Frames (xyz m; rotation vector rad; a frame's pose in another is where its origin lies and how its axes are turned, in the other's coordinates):
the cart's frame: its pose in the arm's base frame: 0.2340 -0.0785 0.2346 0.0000 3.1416 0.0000
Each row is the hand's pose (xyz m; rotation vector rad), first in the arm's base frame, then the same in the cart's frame.
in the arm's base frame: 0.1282 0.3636 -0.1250 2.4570 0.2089 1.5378
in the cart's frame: 0.1058 0.4421 0.3596 -1.5799 -0.3532 2.5242
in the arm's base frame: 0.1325 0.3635 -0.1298 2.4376 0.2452 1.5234
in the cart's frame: 0.1015 0.4420 0.3644 -1.5625 -0.3818 2.5001
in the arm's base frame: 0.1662 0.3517 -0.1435 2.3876 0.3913 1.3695
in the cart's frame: 0.0678 0.4302 0.3781 -1.4012 -0.5197 2.4429
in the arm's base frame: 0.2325 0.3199 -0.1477 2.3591 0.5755 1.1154
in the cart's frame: 0.0015 0.3984 0.3823 -1.1291 -0.6468 2.3880
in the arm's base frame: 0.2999 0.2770 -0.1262 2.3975 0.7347 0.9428
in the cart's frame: -0.0659 0.3555 0.3608 -0.9246 -0.6188 2.3512
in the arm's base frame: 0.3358 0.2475 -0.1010 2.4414 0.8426 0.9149
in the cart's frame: -0.1018 0.3260 0.3356 -0.8680 -0.5291 2.3161
